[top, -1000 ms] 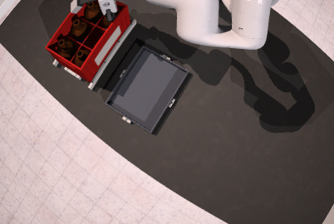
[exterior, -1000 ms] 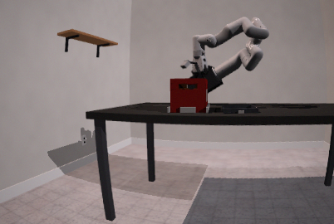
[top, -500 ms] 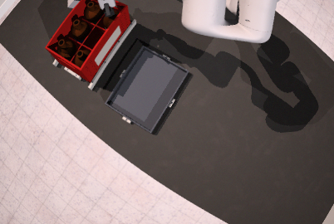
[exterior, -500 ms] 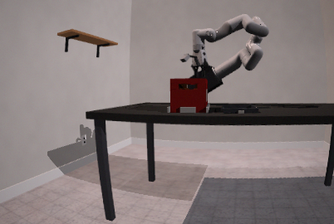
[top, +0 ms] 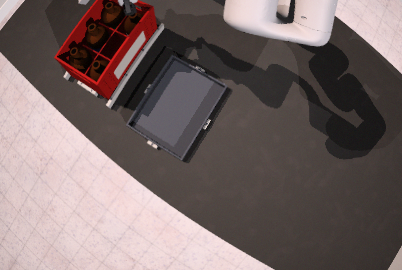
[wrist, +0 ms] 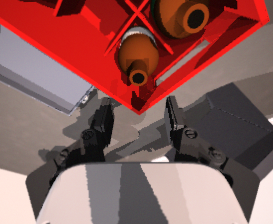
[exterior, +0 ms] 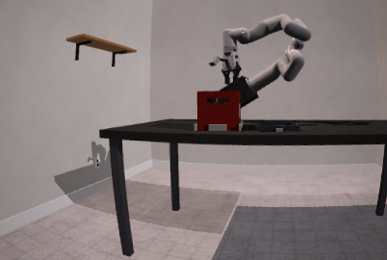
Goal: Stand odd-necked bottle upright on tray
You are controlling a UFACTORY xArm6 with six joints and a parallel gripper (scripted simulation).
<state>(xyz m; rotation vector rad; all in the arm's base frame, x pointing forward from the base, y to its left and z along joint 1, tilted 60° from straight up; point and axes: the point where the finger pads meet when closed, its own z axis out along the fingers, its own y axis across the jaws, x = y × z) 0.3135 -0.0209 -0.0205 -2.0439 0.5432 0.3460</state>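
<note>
Now: the red crate 100 mm ahead of my hand, 20 mm to the right of it and 160 mm below it. From my hand the other things lie so: dark flat tray: 80 mm ahead, 260 mm to the left, 230 mm below.
</note>
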